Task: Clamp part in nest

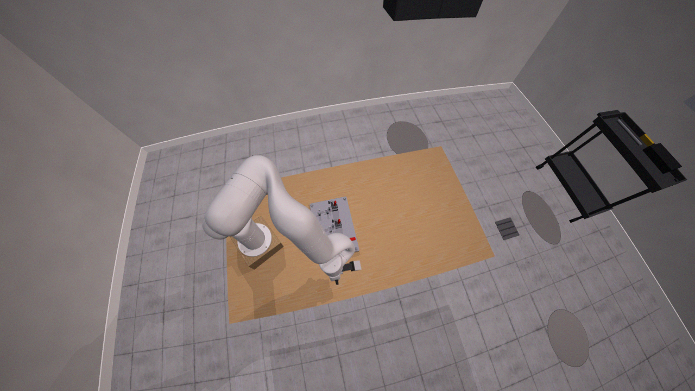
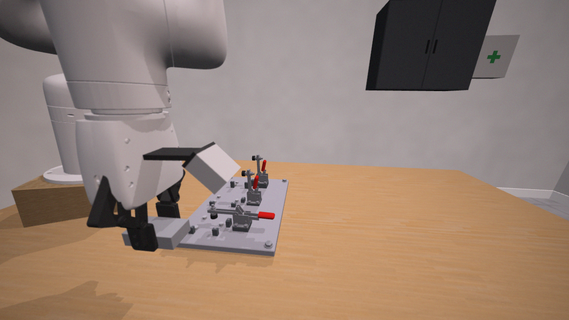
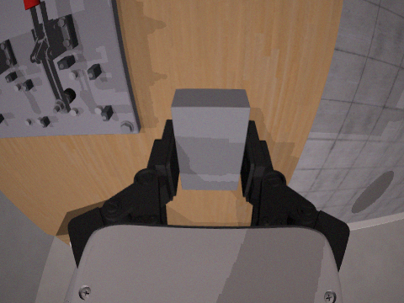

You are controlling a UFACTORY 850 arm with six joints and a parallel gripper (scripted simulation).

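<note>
The clamp is 16 cm to the left of my hand, 9 cm below it and 7 cm ahead of it. The rest, counted from my hand: grey fixture plate 27 cm to the left, 13 cm below, 5 cm ahead; grey block part 1 cm below.
</note>
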